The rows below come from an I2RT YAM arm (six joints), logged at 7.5 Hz.
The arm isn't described. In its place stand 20 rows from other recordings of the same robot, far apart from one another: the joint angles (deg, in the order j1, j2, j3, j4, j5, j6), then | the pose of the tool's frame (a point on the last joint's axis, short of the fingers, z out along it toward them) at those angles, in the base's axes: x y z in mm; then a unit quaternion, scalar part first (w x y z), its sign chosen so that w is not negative.
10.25 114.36 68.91 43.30 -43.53 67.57 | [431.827, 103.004, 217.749, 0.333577, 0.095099, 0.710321, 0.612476]
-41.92 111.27 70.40 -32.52 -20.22 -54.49 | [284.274, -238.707, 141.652, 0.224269, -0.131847, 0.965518, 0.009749]
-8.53 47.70 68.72 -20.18 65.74 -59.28 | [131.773, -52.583, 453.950, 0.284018, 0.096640, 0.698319, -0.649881]
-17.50 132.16 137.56 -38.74 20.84 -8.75 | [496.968, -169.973, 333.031, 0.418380, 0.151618, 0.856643, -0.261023]
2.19 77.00 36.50 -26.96 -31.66 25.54 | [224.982, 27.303, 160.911, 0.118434, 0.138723, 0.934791, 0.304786]
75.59 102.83 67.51 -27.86 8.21 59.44 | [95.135, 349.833, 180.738, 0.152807, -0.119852, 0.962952, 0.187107]
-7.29 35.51 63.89 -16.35 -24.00 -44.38 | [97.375, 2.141, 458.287, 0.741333, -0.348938, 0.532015, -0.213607]
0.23 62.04 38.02 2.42 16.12 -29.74 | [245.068, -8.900, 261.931, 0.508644, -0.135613, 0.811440, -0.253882]
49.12 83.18 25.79 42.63 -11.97 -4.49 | [175.354, 213.859, 173.866, 0.530271, -0.412053, 0.674409, 0.306916]
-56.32 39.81 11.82 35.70 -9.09 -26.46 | [98.881, -138.237, 235.169, 0.597652, 0.111326, 0.649130, -0.457219]
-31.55 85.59 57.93 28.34 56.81 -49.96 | [272.479, -202.262, 317.238, 0.255654, 0.235101, 0.664439, -0.661732]
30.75 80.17 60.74 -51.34 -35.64 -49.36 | [212.698, 150.680, 251.520, 0.205707, -0.643167, 0.685574, 0.272048]
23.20 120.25 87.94 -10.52 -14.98 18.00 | [429.860, 194.250, 187.626, 0.329298, -0.093321, 0.905347, 0.251400]
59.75 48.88 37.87 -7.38 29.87 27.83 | [114.985, 161.975, 291.402, 0.552698, -0.070504, 0.794869, 0.240288]
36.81 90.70 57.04 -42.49 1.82 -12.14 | [230.166, 170.837, 185.232, 0.121140, -0.409479, 0.904182, 0.010352]
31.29 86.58 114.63 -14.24 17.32 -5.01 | [259.408, 145.259, 570.968, 0.778765, -0.077396, 0.616498, 0.086403]
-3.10 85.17 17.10 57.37 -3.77 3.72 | [252.306, -11.320, 151.366, 0.637604, 0.024821, 0.769426, 0.028777]
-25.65 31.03 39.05 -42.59 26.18 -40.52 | [97.095, -64.048, 283.069, 0.270094, -0.007134, 0.868649, -0.415268]
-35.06 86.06 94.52 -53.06 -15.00 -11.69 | [261.123, -171.992, 396.164, 0.398978, 0.135917, 0.905892, -0.041265]
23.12 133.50 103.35 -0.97 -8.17 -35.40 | [492.098, 215.602, 177.370, 0.494086, -0.455123, 0.740713, 0.009244]
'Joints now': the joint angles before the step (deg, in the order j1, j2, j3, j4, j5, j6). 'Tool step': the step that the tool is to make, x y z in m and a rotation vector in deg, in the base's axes. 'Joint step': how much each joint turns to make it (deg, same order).
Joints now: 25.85, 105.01, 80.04, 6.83, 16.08, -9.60
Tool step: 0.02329, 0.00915, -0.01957, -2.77, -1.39, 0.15
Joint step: -0.19, 6.24, 3.36, 3.83, 0.61, -3.19
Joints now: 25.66, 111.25, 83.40, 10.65, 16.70, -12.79
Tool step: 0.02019, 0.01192, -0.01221, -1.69, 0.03, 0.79
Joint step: 0.23, 5.65, 5.39, -0.03, -0.09, -1.68
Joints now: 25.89, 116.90, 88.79, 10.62, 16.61, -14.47
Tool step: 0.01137, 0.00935, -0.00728, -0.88, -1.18, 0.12
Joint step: 0.44, 3.50, 3.17, 1.36, 0.69, -1.21
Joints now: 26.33, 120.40, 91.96, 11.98, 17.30, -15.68
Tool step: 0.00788, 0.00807, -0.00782, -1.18, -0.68, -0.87
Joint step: 0.53, 2.84, 2.44, 0.78, 1.73, -0.96
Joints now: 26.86, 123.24, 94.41, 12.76, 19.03, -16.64
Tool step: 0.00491, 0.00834, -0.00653, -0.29, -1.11, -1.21
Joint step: 0.71, 2.27, 1.70, 1.51, 2.05, -0.24
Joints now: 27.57, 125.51, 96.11, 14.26, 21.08, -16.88
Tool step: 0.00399, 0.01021, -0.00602, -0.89, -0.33, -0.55
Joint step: 0.88, 2.28, 2.28, 0.09, 1.63, -0.58
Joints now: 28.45, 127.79, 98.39, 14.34, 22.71, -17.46
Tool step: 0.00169, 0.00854, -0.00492, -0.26, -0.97, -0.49
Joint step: 0.81, 1.63, 1.18, 1.32, 1.43, -0.38
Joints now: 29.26, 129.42, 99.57, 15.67, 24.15, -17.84
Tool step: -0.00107, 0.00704, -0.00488, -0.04, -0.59, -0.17
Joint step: 0.77, 0.93, 0.19, 1.28, 0.99, -0.10
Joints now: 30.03, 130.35, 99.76, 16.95, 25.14, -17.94
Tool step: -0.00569, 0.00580, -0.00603, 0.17, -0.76, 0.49
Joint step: 0.87, -0.01, -1.80, 2.61, 0.43, -0.16
